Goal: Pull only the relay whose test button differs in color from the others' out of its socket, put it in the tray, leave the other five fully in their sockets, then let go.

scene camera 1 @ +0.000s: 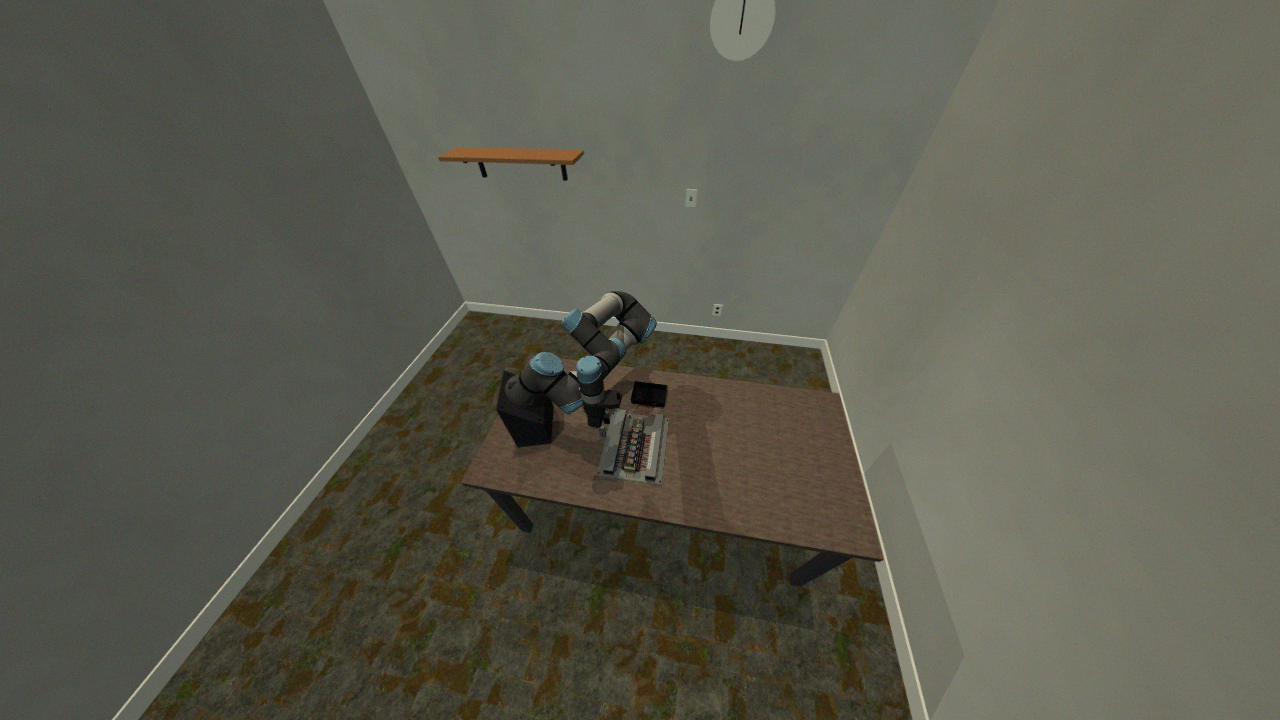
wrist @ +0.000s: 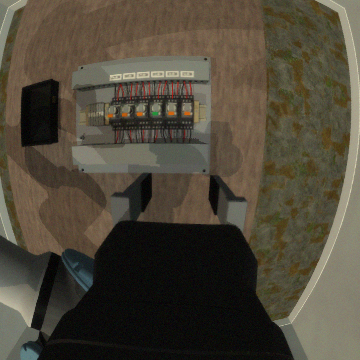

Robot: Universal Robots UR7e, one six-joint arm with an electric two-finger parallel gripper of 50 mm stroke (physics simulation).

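Places are measured from the arm's base along level axes (x ahead, y left, z up), in metres.
Pixels of known places: gripper, fingertip midpoint: [scene camera 1: 605,429] [wrist: 180,185]; arm's base at its link origin: [scene camera 1: 522,392].
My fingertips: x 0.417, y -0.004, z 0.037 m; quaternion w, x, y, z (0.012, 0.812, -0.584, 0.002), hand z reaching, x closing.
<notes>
For each thing: its middle in the pictures, then the offset to it from my fingertips. "spot": a spot on its surface instead. Level surfaces: height alone.
- relay with the green test button, body centre: [wrist: 156,110] 0.067 m ahead, 0.075 m left, 0.216 m down
- grey panel at a spot on its surface: [scene camera 1: 663,447] spot: 0.166 m ahead, 0.167 m left, 0.260 m down
- black tray at a spot on its surface: [wrist: 40,114] [scene camera 1: 649,395] spot: 0.020 m back, 0.389 m left, 0.260 m down
- wooden table at its surface level: 0.264 m down
The relay with the green test button [wrist: 156,111] sits in the row of relays on the grey panel [wrist: 200,162] [scene camera 1: 663,447], in the wrist view. Several relays with orange buttons stand in the same row: some to its left, such as one [wrist: 141,111], and two to its right, one [wrist: 172,111] and another [wrist: 187,111]. The black tray [wrist: 40,114] [scene camera 1: 648,394] lies on the table beside the panel, at the left in the wrist view. My gripper [wrist: 180,185] [scene camera 1: 601,431] is open and empty, above the table near the panel's lower edge in the wrist view.
Red and black wires run above and below the relays. Grey wire ducts, the upper one [wrist: 95,78] and the lower one [wrist: 140,154], flank the row on the panel. White labels line the upper duct. The wooden table [scene camera 1: 760,447] ends at the right in the wrist view, with carpet beyond.
</notes>
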